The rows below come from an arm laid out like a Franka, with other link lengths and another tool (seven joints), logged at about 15 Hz.
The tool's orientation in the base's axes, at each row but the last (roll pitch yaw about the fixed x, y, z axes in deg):
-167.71 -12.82 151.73
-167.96 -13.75 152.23
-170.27 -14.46 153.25
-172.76 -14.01 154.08
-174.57 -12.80 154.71
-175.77 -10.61 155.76
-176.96 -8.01 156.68
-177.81 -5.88 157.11
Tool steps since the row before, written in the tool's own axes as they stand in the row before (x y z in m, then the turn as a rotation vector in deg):
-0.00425 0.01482 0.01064 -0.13 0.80 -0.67
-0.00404 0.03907 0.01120 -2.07 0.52 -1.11
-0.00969 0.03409 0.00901 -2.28 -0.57 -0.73
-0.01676 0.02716 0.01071 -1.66 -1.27 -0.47
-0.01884 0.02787 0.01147 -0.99 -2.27 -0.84
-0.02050 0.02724 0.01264 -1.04 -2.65 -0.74
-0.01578 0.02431 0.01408 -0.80 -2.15 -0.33
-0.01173 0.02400 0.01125 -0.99 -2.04 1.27
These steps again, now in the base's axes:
0.00679 0.01022 -0.01416 0.64 0.70 0.44
0.01617 0.03203 -0.01952 2.33 -0.39 0.46
0.01955 0.02607 -0.01660 1.96 -1.48 0.22
0.02275 0.01740 -0.01769 1.06 -1.85 0.21
0.02518 0.01759 -0.01788 0.15 -2.48 0.81
0.02669 0.01675 -0.01814 0.03 -2.85 0.73
0.02170 0.01627 -0.01740 -0.06 -2.29 0.33
0.01876 0.01764 -0.01330 -0.02 -2.26 -1.29

